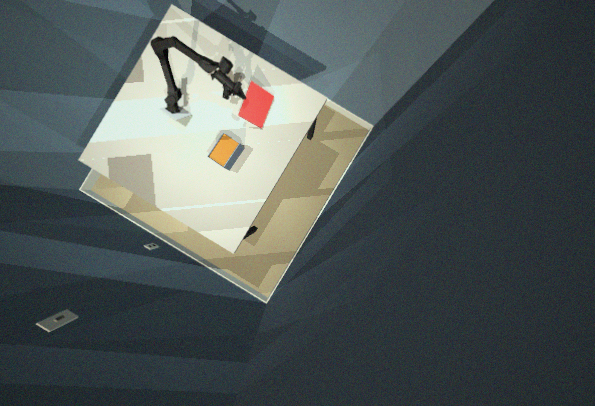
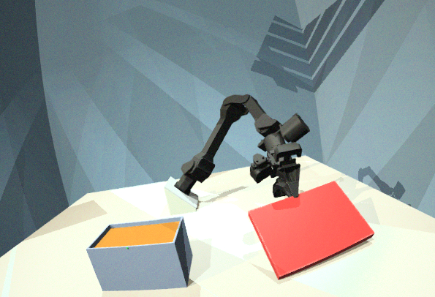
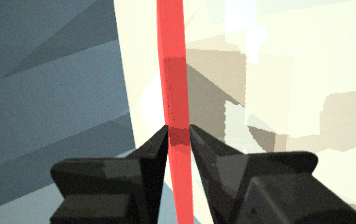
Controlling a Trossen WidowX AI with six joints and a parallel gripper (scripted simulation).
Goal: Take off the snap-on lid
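The red lid is 7 cm ahead of my gripper tip, 4 cm below it and 2 cm to the left of it. The rest, counted from my gripper tip: grey-blue storage box: 36 cm to the right, 8 cm ahead, 4 cm below.
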